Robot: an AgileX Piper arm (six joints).
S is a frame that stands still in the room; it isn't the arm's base.
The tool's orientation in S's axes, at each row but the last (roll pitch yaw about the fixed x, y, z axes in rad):
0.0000 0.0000 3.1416
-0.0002 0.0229 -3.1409
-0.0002 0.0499 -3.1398
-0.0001 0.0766 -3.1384
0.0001 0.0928 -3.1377
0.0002 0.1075 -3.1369
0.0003 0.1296 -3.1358
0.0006 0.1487 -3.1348
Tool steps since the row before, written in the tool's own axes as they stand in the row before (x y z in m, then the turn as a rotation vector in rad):
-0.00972 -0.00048 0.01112 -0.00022 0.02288 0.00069
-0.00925 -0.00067 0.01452 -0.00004 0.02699 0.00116
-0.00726 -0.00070 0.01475 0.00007 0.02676 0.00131
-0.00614 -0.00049 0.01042 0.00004 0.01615 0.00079
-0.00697 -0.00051 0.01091 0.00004 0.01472 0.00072
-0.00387 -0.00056 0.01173 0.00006 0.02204 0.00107
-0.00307 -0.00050 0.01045 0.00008 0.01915 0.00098
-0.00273 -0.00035 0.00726 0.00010 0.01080 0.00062
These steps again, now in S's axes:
0.00972 0.00048 0.01112 0.00022 -0.02288 0.00069
0.00891 0.00067 0.01473 0.00003 -0.02699 0.00116
0.00651 0.00071 0.01509 -0.00009 -0.02676 0.00130
0.00532 0.00051 0.01086 -0.00005 -0.01615 0.00078
0.00593 0.00053 0.01151 -0.00005 -0.01472 0.00071
0.00259 0.00057 0.01208 -0.00007 -0.02204 0.00106
0.00169 0.00051 0.01076 -0.00010 -0.01915 0.00097
0.00162 0.00037 0.00758 -0.00012 -0.01080 0.00060

